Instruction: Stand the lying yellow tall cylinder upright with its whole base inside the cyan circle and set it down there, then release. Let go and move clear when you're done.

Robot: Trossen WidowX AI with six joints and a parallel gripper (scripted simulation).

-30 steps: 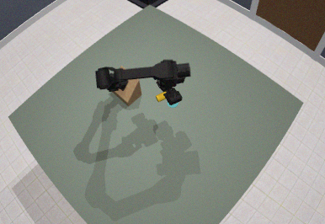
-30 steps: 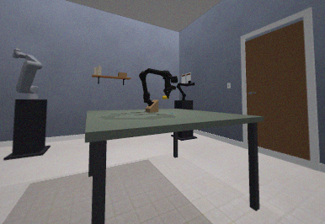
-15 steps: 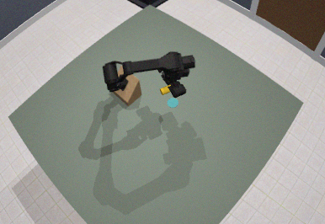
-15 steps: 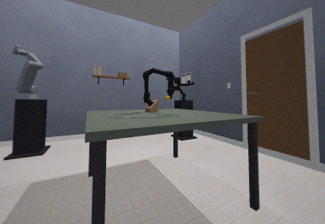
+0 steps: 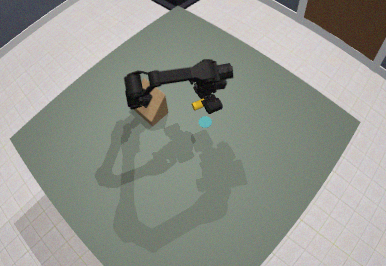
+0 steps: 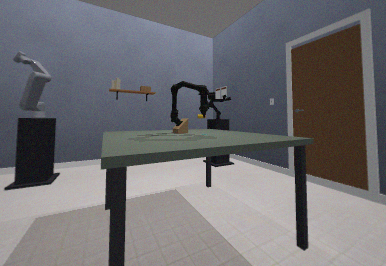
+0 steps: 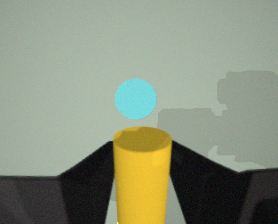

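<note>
Now: hand 180 mm above the cyan circle. From my hand the other things lie so: yellow tall cylinder 10 mm behind, 20 mm to the right, 20 mm below.
</note>
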